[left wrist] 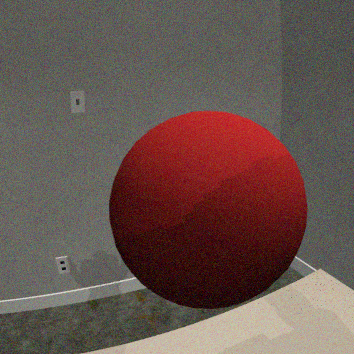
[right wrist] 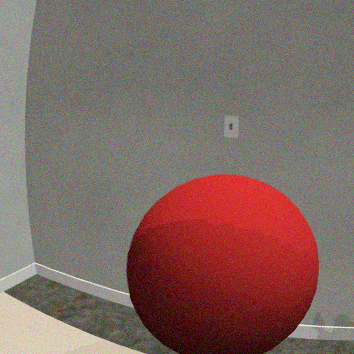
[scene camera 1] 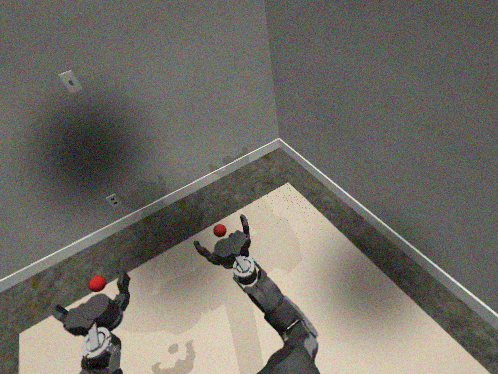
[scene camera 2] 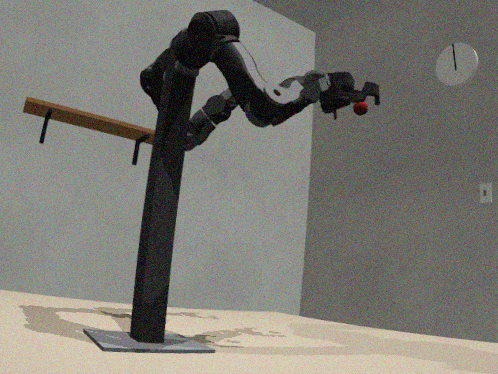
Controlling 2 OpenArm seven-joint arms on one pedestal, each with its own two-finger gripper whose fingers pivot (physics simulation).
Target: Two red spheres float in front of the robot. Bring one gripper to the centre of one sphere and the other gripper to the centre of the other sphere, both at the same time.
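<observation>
One red sphere (scene camera 1: pixel 97 283) (left wrist: pixel 208 210) floats between and slightly beyond the fingertips of my left gripper (scene camera 1: pixel 91 290), which is open. The sphere fills much of the left wrist view, a little right of and below its middle. The other red sphere (scene camera 1: pixel 220 230) (scene camera 2: pixel 360 108) (right wrist: pixel 222 265) lies between the fingertips of my right gripper (scene camera 1: pixel 220 231) (scene camera 2: pixel 356 108), also open. It is large in the right wrist view, low and right of the middle. The left gripper and its sphere are hidden behind the right arm in scene camera 2.
The pedestal (scene camera 2: pixel 159 215) stands on a flat base plate (scene camera 2: pixel 190 346). A wooden shelf (scene camera 2: pixel 90 120) is on the pale wall behind it. Grey walls meet in a corner beyond the arms. A round clock (scene camera 2: pixel 457 64) hangs on the wall at the right of scene camera 2.
</observation>
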